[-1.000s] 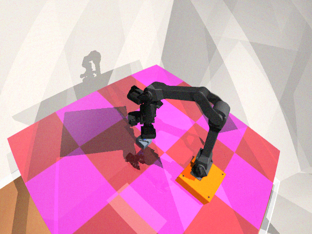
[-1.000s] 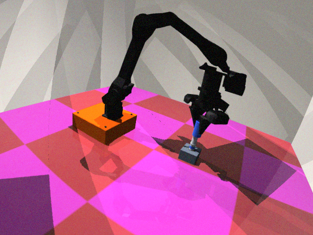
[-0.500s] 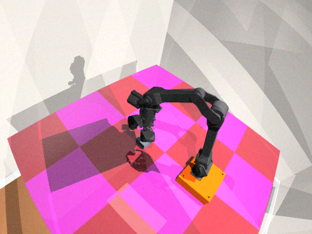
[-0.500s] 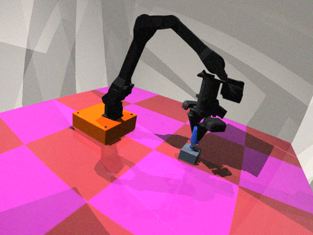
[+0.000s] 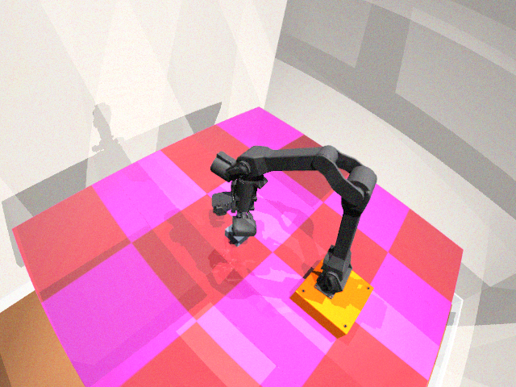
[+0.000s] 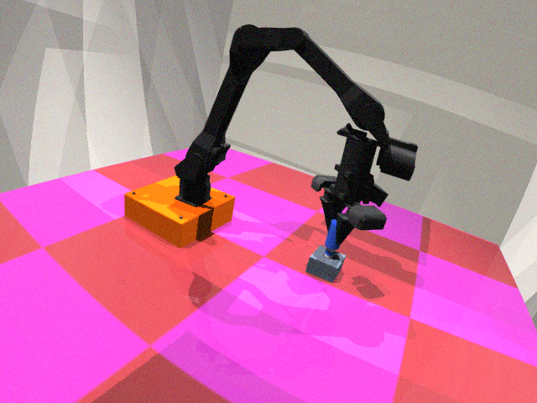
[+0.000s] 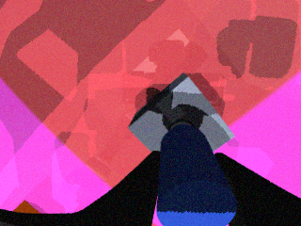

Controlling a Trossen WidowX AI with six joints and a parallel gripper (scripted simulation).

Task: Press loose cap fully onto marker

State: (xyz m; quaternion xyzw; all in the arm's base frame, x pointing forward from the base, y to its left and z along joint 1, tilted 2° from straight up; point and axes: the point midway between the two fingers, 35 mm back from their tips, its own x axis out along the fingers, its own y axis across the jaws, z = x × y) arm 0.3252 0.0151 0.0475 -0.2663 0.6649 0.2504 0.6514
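My gripper tip is now 1 cm below the blue cap.
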